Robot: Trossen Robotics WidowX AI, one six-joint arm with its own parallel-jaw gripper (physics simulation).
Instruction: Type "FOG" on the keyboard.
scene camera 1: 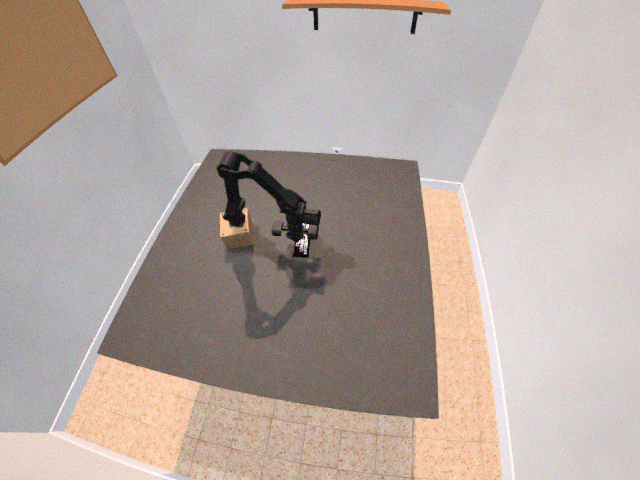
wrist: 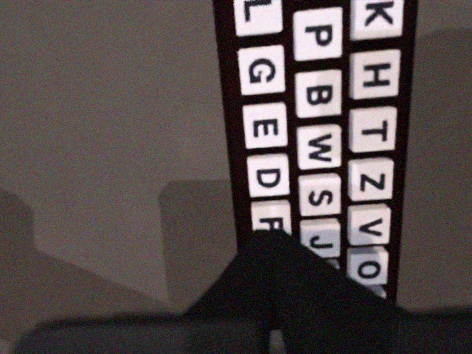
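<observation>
The keyboard is a narrow dark board with white letter keys, lying on the dark table. In the wrist view its letters are turned sideways. The F key is at the lower left, its lower part hidden by the fingertips. The G key is higher in the same column, past D and E. The O key is at the lower right, below V. My gripper is shut and empty, pointing down with its tips over the F key's edge. I cannot tell whether they touch it.
The arm's wooden base block stands on the dark table, left of the keyboard. The J key is beside F, partly shaded, and the D key is directly above F in the wrist view. The fingers hide the keyboard's near end.
</observation>
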